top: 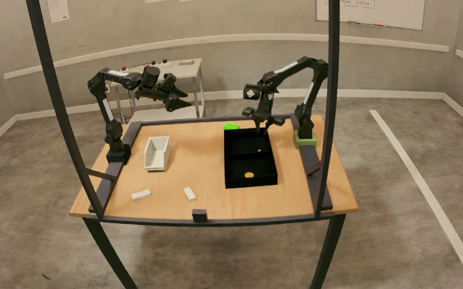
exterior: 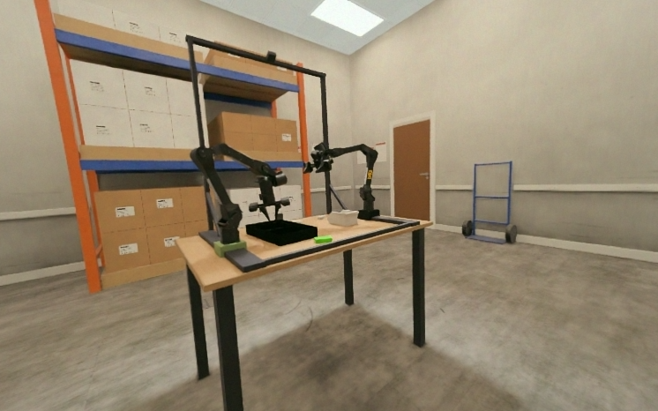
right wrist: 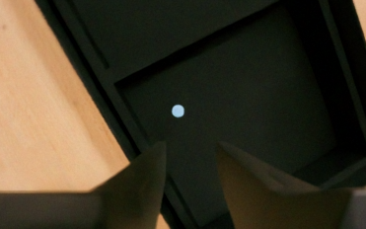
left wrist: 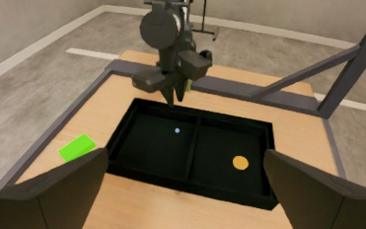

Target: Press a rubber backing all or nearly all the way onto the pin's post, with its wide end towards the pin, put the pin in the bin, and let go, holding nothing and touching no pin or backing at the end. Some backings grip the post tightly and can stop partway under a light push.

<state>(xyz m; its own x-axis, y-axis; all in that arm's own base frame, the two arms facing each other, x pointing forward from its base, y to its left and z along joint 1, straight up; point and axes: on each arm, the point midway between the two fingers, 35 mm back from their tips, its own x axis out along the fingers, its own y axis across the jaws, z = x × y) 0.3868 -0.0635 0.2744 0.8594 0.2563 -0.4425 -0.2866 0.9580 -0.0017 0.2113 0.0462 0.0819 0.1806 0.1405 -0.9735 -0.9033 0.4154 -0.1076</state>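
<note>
Now: right hand 18 cm past the round pin, 8 cm to the right of it and 12 cm above it. Also, from my right hand: white bin: 1 cm behind, 49 cm to the left, 9 cm below; then black tray: 6 cm behind, 7 cm to the left, 11 cm below.
</note>
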